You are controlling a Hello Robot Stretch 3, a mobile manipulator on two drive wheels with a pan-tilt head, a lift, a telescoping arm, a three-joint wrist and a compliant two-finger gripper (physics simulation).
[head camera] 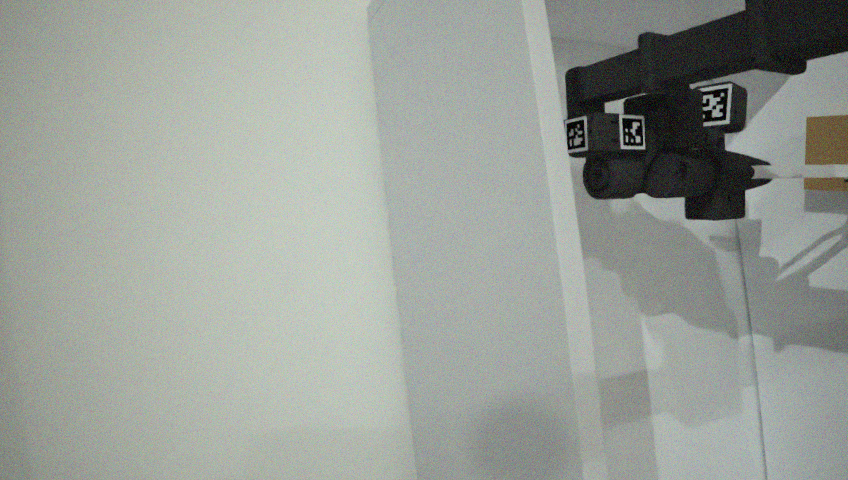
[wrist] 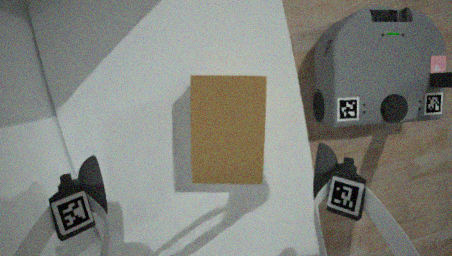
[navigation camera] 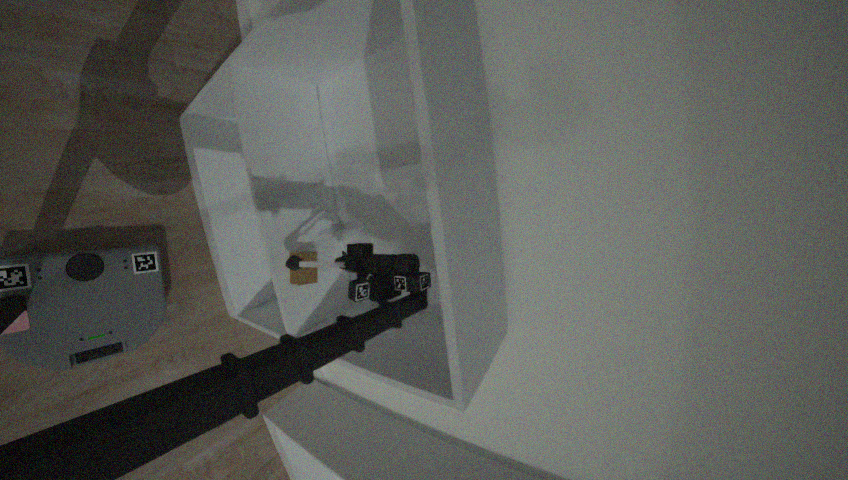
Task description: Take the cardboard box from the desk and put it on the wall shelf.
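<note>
The brown cardboard box (head camera: 827,139) (navigation camera: 304,277) (wrist: 228,130) rests on a white board of the walled unit on the wall, which looks like the wall shelf (head camera: 559,237) (navigation camera: 437,237) (wrist: 240,45). My gripper (navigation camera: 318,261) (wrist: 210,170) is open. Its two fingers stand wide apart and hang above the box, with a gap on each side of it in the wrist view. In the head view the box and one finger are cut by the right edge. I cannot pick out the desk for certain.
My telescoping arm (head camera: 702,53) (navigation camera: 178,410) reaches across the unit's side. The unit's raised walls stand around the gripper. Another grey-white piece of furniture (navigation camera: 386,416) is at the bottom of the navigation view. My base (navigation camera: 98,297) (wrist: 370,65) stands on the wooden floor (navigation camera: 178,368) (wrist: 410,185).
</note>
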